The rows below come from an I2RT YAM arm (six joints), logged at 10 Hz.
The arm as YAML. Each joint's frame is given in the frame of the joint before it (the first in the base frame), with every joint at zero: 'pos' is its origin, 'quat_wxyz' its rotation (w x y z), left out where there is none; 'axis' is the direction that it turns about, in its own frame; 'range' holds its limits. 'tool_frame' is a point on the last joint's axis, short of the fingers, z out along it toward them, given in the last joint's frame.
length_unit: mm
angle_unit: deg
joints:
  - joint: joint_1
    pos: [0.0, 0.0, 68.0]
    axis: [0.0, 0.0, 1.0]
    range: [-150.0, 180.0]
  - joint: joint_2
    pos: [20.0, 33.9, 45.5]
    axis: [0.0, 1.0, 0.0]
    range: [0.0, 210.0]
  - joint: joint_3
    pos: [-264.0, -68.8, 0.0]
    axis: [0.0, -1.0, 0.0]
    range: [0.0, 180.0]
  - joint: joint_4
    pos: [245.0, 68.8, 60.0]
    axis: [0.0, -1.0, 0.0]
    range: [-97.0, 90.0]
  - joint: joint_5
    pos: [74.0, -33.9, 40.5]
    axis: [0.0, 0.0, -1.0]
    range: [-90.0, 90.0]
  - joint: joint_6
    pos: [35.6, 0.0, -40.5]
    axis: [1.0, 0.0, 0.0]
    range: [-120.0, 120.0]
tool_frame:
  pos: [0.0, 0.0, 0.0]
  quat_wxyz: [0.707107, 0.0, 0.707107, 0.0]
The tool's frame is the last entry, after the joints.
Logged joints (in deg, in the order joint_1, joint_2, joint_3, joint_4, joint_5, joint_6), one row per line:
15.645 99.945 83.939 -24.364 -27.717 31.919
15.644 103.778 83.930 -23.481 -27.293 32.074
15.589 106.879 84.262 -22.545 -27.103 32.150
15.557 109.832 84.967 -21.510 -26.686 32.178
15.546 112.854 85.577 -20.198 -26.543 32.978
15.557 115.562 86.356 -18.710 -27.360 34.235
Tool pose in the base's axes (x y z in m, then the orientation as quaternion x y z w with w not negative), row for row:
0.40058 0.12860 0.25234 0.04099 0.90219 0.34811 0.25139
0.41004 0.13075 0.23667 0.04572 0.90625 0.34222 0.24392
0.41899 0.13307 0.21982 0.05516 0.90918 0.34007 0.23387
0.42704 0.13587 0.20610 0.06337 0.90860 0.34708 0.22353
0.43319 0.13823 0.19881 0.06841 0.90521 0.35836 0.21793
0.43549 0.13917 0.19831 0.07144 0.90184 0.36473 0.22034
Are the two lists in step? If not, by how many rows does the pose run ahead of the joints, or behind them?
The pose runs 2 rows ahead of the joints: the pose in row i belongs to the joints in row i + 2.
